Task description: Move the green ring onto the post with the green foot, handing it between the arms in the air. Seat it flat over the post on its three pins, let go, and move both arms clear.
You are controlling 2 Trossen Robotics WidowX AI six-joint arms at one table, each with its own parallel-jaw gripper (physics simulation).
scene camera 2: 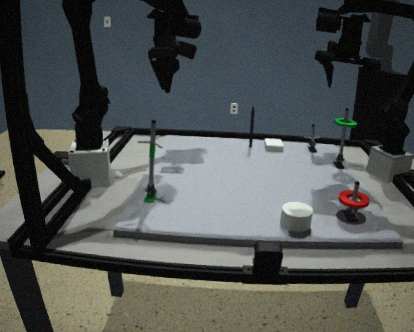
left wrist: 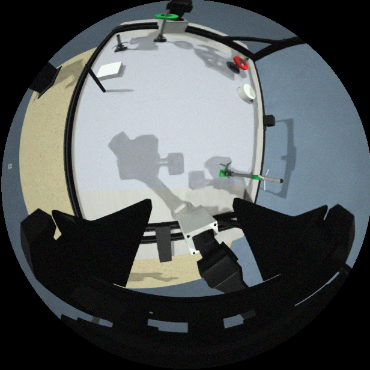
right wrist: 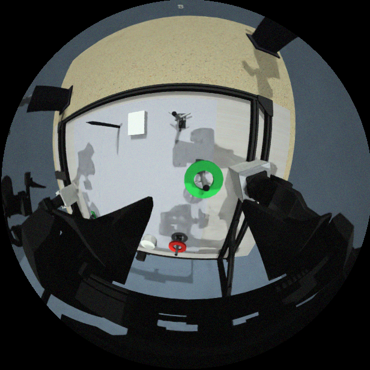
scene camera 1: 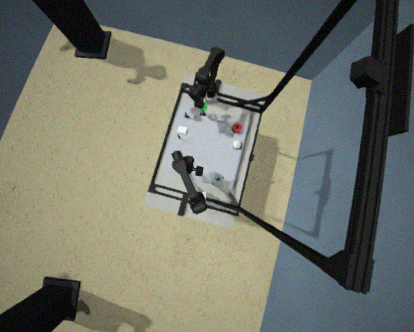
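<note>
The green ring lies flat, high around a grey post with a black foot. The post with the green foot carries no ring; it has a green band and thin pins partway up. My right gripper is open and empty, above the ring; in the right wrist view the ring shows between its fingers. One of its fingers is lost against the dark background in scene camera 2. My left gripper is open and empty, high above the table.
A red ring sits around a short post beside a white cylinder. A white block, a leaning dark rod and a short pinned post stand farther back in scene camera 2.
</note>
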